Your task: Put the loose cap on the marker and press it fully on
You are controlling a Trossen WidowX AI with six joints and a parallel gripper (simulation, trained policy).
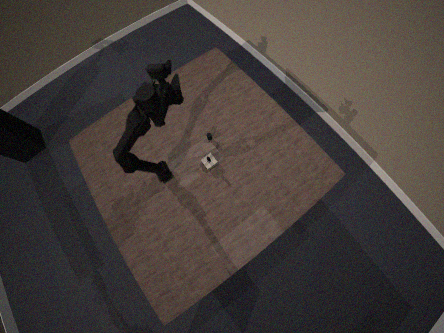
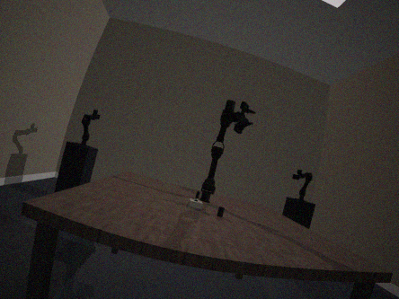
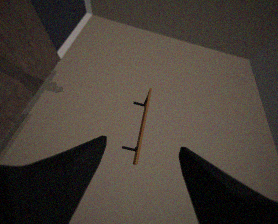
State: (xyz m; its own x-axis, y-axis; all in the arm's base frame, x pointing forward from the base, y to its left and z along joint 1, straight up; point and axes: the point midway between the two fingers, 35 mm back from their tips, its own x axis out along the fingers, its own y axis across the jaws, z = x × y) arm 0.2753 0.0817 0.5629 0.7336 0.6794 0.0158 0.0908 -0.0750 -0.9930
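Right now my gripper tip is 540 mm above the dark round cap, 70 mm to the left of it and 50 mm short of it. Round my gripper tip: pale holder block: 550 mm below, 200 mm to the right, 50 mm behind.
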